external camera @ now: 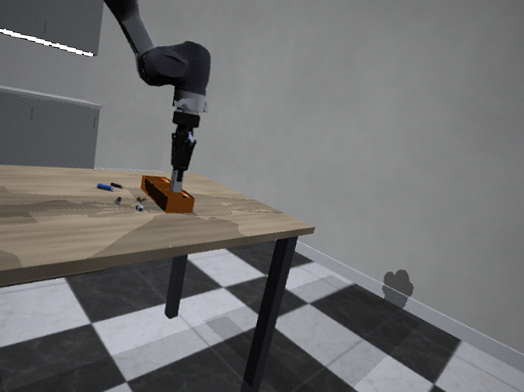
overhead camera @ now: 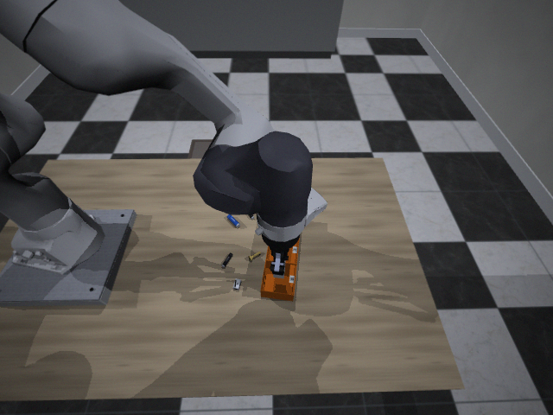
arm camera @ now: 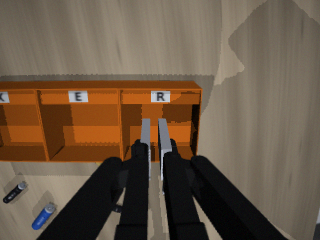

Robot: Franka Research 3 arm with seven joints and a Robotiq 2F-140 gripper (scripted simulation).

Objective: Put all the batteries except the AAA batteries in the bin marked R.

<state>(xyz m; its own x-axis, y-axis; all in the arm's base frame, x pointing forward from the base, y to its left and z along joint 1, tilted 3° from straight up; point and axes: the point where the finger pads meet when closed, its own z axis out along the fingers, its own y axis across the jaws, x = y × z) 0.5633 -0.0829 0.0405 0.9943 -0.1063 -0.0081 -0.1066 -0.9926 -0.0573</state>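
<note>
Now: the orange three-compartment bin row 80 mm to the left of my hand, 60 mm below it and 10 mm ahead of it. Also, from my hand: thin black battery (140 mm behind, 80 mm below, 60 mm to the left); grey block (110 mm behind, 80 mm below, 20 mm to the right); yellow screw (80 mm below, 70 mm to the left, 70 mm behind).
</note>
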